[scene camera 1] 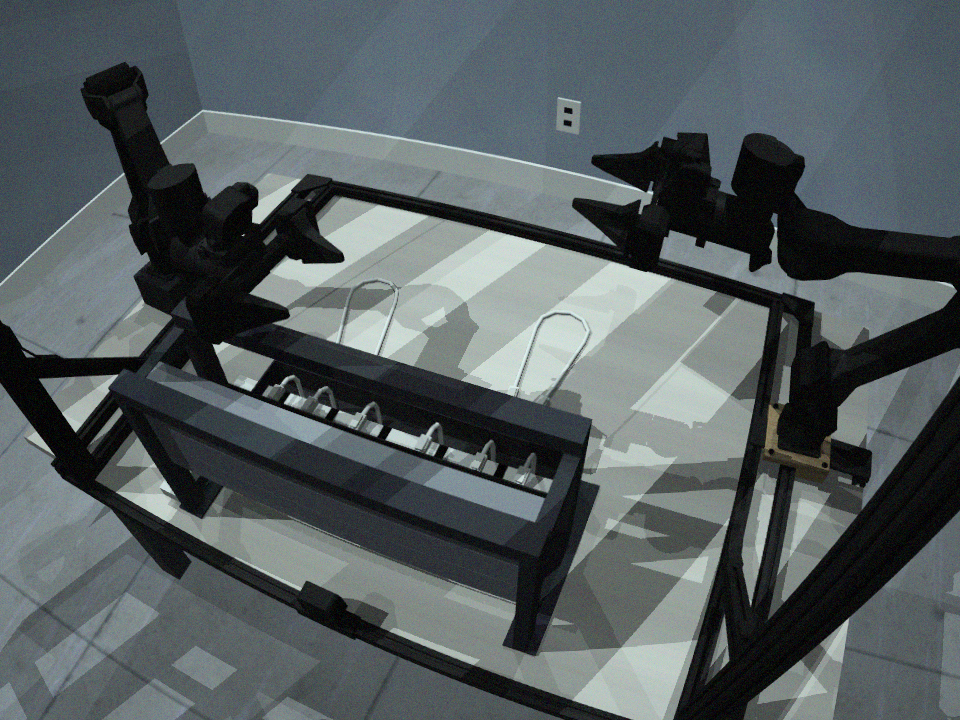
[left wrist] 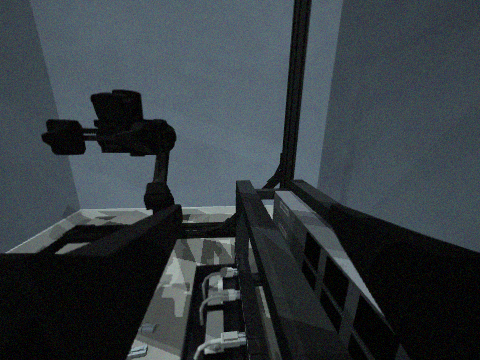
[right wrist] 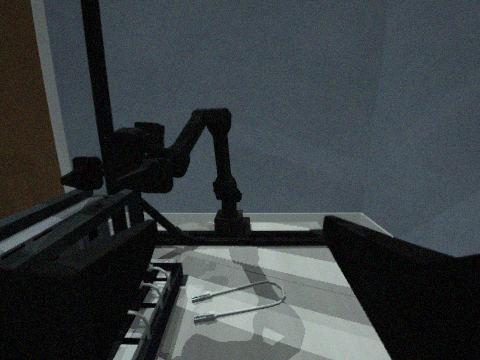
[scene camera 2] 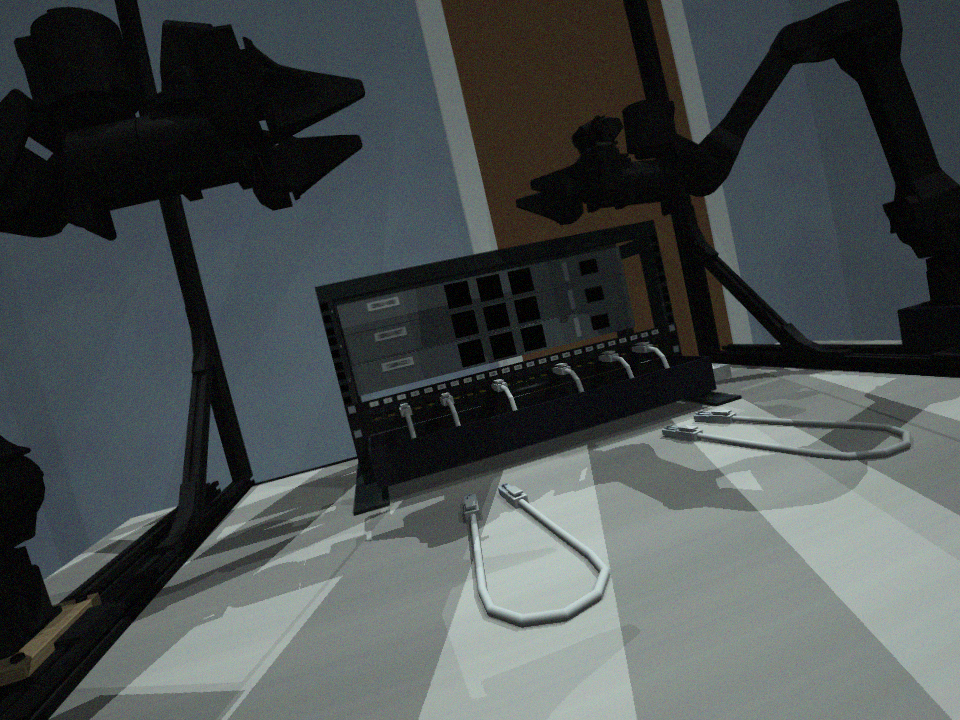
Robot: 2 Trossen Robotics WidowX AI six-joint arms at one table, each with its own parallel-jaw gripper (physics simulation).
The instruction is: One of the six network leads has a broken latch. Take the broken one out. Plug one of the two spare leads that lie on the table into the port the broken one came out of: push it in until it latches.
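Places are measured from the left arm's base along level axes (x down, y left, z ahead), in centimetres.
Where they show: left gripper, fingertip midpoint: [scene camera 1: 316,284] [left wrist: 255,211] [right wrist: 88,182] [scene camera 2: 522,194]; right gripper, fingertip midpoint: [scene camera 1: 582,179] [left wrist: 79,138] [right wrist: 241,225] [scene camera 2: 362,117]; left arm's base at its link origin: [scene camera 1: 169,265] [right wrist: 229,214]; right arm's base at its link origin: [scene camera 1: 799,435].
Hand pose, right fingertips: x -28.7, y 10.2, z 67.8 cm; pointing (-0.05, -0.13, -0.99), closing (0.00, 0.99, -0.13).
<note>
Things, the pixels of their top centre, and the offset from my right fingertips. "spot": a spot on its surface instead. Level surfaces: height alone.
- dark rack at its top centre: [scene camera 1: 346,368] [left wrist: 285,249] [scene camera 2: 492,253] [right wrist: 46,235] dx +9.1, dy -27.9, dz -13.1 cm
- lead at a spot on its surface: [scene camera 2: 500,385] spot: dx +26.4, dy -21.2, dz -9.0 cm
- pale table at its surface level: dx +35.3 cm
A dark rack [scene camera 1: 325,466] [scene camera 2: 496,258] holds six plugged white network leads in a row; one lead [scene camera 1: 370,414] [scene camera 2: 500,385] is near the middle. Which latch is broken cannot be made out. One spare lead [scene camera 1: 376,280] [scene camera 2: 860,455] [right wrist: 201,298] lies in a U on the table behind the rack in scene camera 1; another spare lead [scene camera 1: 562,313] [scene camera 2: 542,618] [left wrist: 137,350] lies to its right there. My left gripper [scene camera 1: 314,285] [scene camera 2: 527,195] [left wrist: 255,211] is open and empty, above the rack's left end in scene camera 1. My right gripper [scene camera 1: 583,182] [scene camera 2: 362,114] is open and empty, high above the table.
A black rail frame [scene camera 1: 465,220] runs round the pale table [scene camera 1: 682,310]. Dark posts rise at the table's sides. A low dark trough wall [scene camera 2: 542,434] stands before the plugged leads. The rack's upper bars rise above the plugs.
</note>
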